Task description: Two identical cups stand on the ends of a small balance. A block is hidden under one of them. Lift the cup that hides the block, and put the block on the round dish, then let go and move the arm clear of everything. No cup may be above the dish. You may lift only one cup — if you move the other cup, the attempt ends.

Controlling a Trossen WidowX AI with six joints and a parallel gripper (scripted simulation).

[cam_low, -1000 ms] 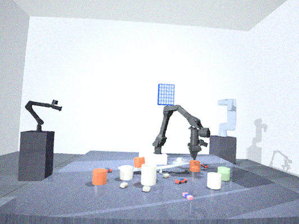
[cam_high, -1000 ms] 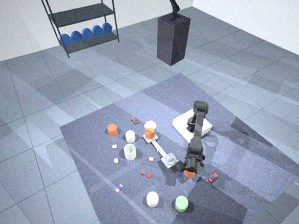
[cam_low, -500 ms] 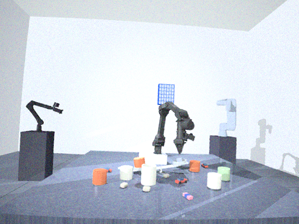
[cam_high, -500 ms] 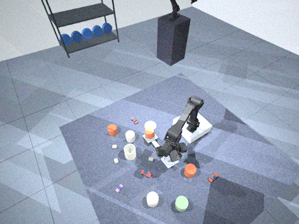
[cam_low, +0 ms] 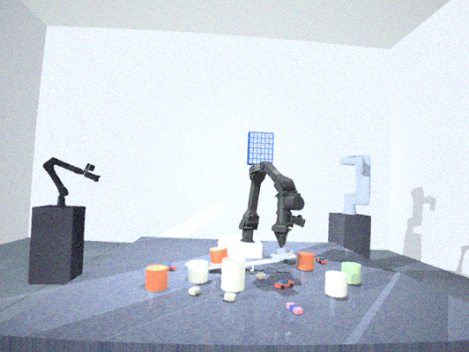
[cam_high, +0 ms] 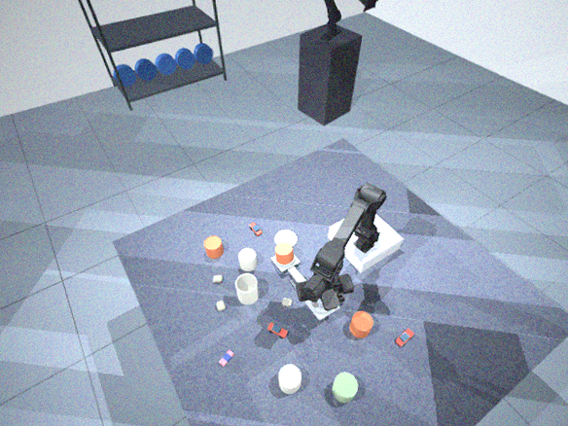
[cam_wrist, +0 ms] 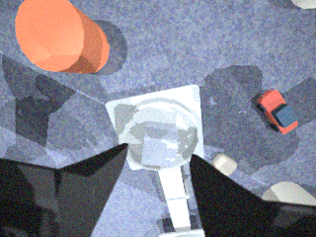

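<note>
The pale round dish lies 340 mm to the right of my gripper tip, 130 mm behind it and 100 mm below it. The rest, counted from my gripper tip: small white balance: 120 mm to the right, 80 mm below, 20 mm behind; then white mug: 230 mm to the right, 160 mm ahead, 70 mm below.
</note>
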